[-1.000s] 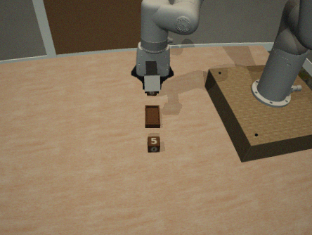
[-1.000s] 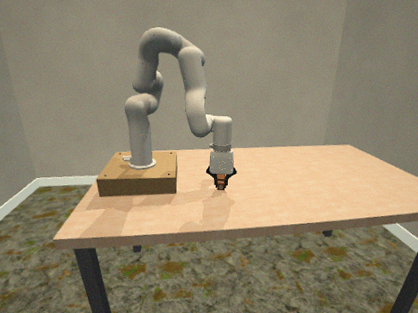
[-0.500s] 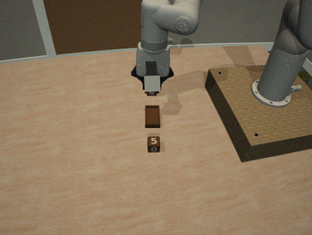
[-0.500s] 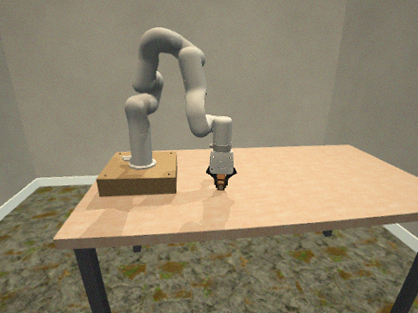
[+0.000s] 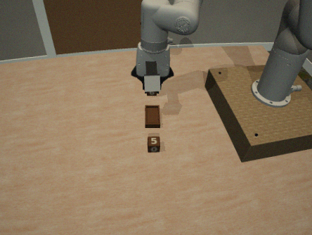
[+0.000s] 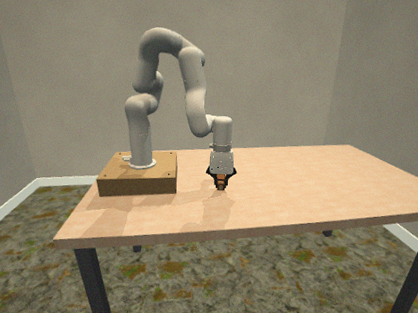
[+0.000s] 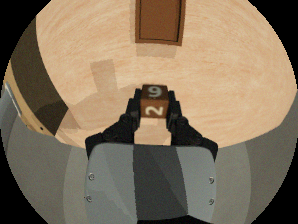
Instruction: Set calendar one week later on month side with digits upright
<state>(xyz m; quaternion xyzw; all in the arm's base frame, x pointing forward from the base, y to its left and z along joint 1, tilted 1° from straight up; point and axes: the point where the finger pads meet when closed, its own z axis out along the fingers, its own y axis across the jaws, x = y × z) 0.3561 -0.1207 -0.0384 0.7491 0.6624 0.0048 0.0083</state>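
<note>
The cube is 1 cm below my hand. Also, from my hand: brown tray: 1 cm ahead, 11 cm to the left, 3 cm below.
</note>
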